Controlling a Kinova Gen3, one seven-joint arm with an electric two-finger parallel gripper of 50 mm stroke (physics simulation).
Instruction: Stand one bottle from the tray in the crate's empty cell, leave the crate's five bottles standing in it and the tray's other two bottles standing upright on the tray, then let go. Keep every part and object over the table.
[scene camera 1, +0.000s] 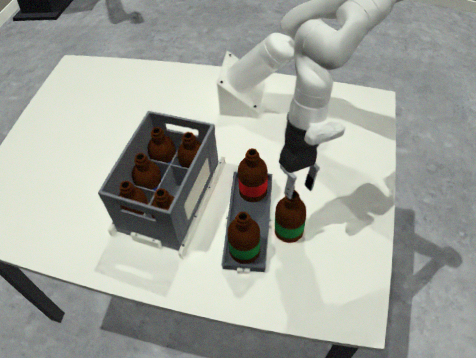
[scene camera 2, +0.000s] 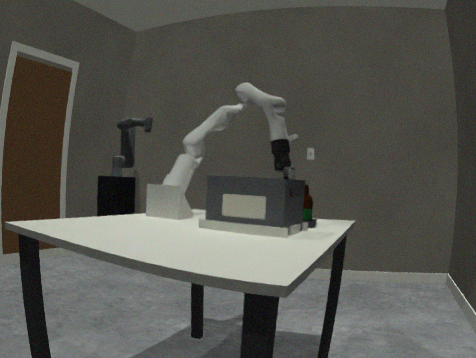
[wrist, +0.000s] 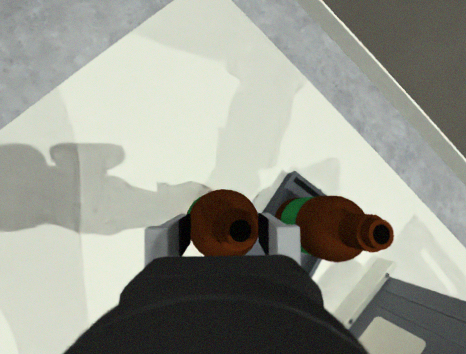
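Seen in the pictures: gripper, fingertip midpoint: (scene camera 1: 298, 191) (wrist: 224, 227); arm's base, origin of the base link: (scene camera 1: 237, 80) (scene camera 2: 171, 195).
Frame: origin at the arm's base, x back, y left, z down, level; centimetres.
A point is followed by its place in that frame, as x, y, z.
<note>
My gripper (scene camera 1: 300, 186) {-42.5, 22.6, -7.1} (scene camera 2: 289, 174) (wrist: 224, 227) {-42.5, 22.6, -7.1} is open at the top of a green-banded brown bottle (scene camera 1: 290, 217) {-46.2, 21.6, -1.8} (wrist: 215, 210) {-43.4, 23.4, -2.8}. That bottle stands upright on the table, right of the tray (scene camera 1: 254, 209) {-38.9, 11.9, 8.4} (wrist: 291, 186) {-54.5, 15.9, 8.4} in scene camera 1. In the wrist view its top lies between the fingers; their exact height beside it is unclear. On the tray stand a red-banded bottle (scene camera 1: 252, 172) {-35.7, 10.9, -2.8} at the back and another green-banded bottle (scene camera 1: 244, 235) {-53.2, 12.4, -3.1} (wrist: 330, 230) {-49.5, 13.4, -3.1} at the front. The grey crate (scene camera 1: 137, 224) {-52.6, -13.9, 1.3} (scene camera 2: 250, 185) {-40.1, -20.4, -6.1} (wrist: 425, 305) {-51.7, -3.2, -0.6} holds several upright bottles; its middle right cell is empty.
The crate sits in a pale base frame (scene camera 1: 200, 212) {-43.5, -1.0, 6.3} (scene camera 2: 240, 228) {-38.0, -21.3, 7.3}, left of the tray. The arm's white base (scene camera 1: 240, 102) {-6.6, 2.0, 2.7} (scene camera 2: 167, 202) {-1.2, -4.8, 2.5} stands at the back of the table (scene camera 1: 60, 210) {-48.8, -41.0, 8.9} (scene camera 2: 150, 245) {-30.0, -60.0, 8.9}. The table's right edge runs beyond the off-tray bottle.
</note>
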